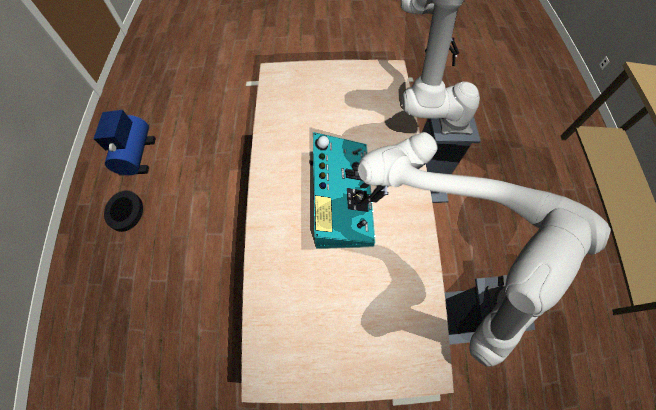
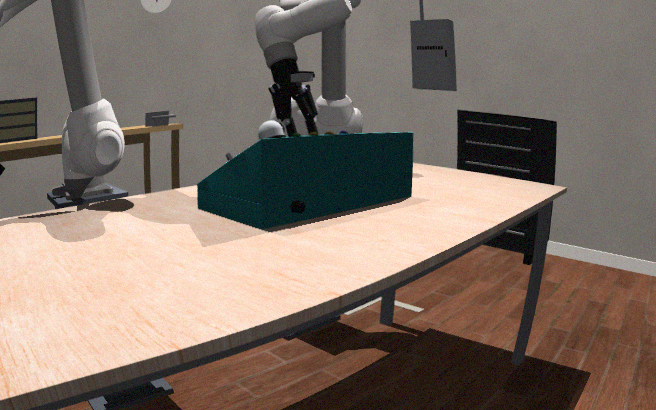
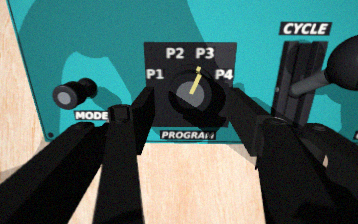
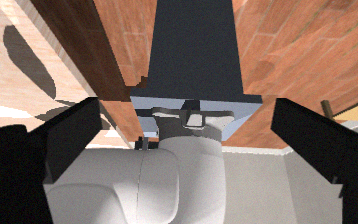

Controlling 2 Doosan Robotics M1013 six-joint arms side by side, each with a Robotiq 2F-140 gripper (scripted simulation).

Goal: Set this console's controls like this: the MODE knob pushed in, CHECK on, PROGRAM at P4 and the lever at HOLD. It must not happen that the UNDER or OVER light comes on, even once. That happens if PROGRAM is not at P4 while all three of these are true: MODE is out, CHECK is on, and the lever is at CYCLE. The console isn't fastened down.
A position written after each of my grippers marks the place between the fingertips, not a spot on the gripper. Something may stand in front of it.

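Note:
My left gripper [image 2: 305,141] is in sight, and image 3 shows my left gripper [image 3: 191,101] too. I can see my right gripper [image 4: 187,113]. There is also a teal console [image 1: 338,211] here.

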